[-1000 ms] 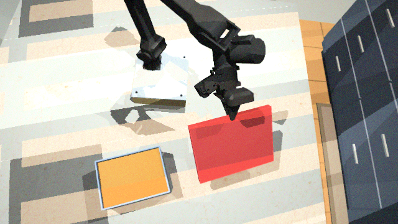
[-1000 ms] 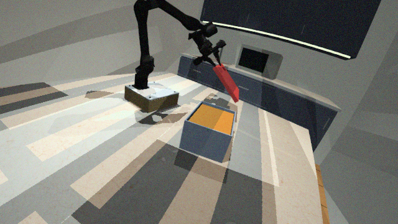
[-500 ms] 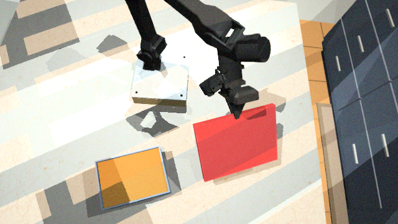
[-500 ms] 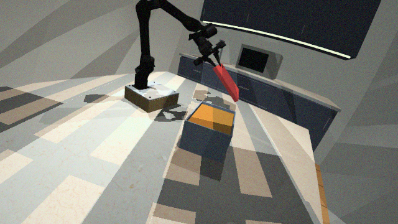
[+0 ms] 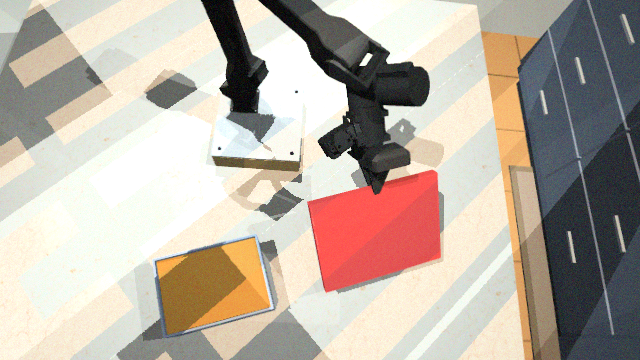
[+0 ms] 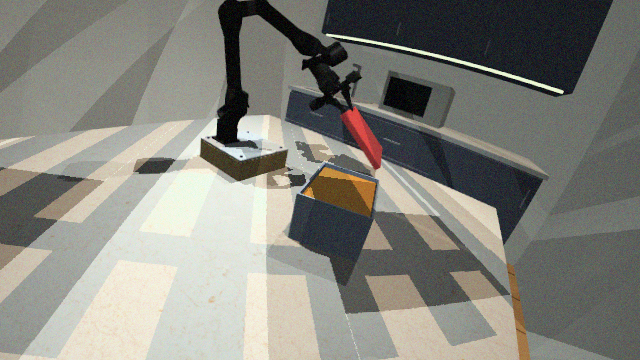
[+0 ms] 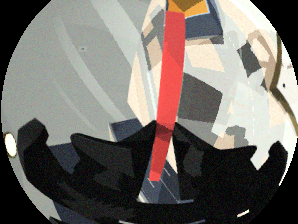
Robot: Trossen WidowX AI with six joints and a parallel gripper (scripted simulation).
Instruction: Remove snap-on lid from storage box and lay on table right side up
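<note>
Now: gripper tip 6 cm short of the red lid, 2 cm to the right of it and 5 cm above it. Round my gripper tip: storage box: 16 cm ahead, 29 cm to the right, 16 cm below.
</note>
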